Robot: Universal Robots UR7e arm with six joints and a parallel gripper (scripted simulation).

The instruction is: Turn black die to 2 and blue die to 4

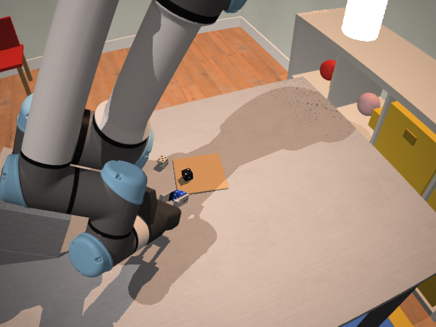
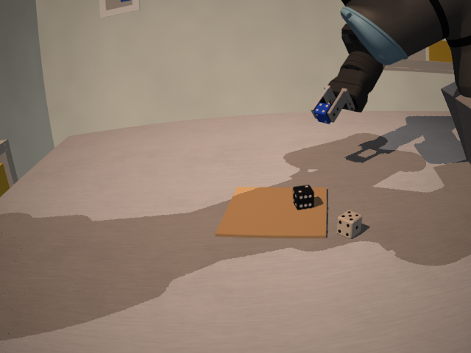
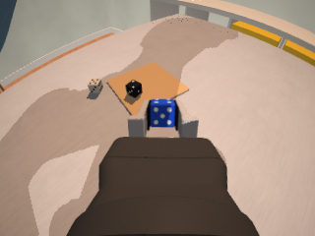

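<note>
My gripper is now 1 cm short of the blue die and 1 cm above it. Also, from my hand: white die (2 cm ahead, 22 cm to the left, 9 cm below); then black die (7 cm ahead, 14 cm to the left, 9 cm below); then orange mat (11 cm ahead, 14 cm to the left, 10 cm below).
</note>
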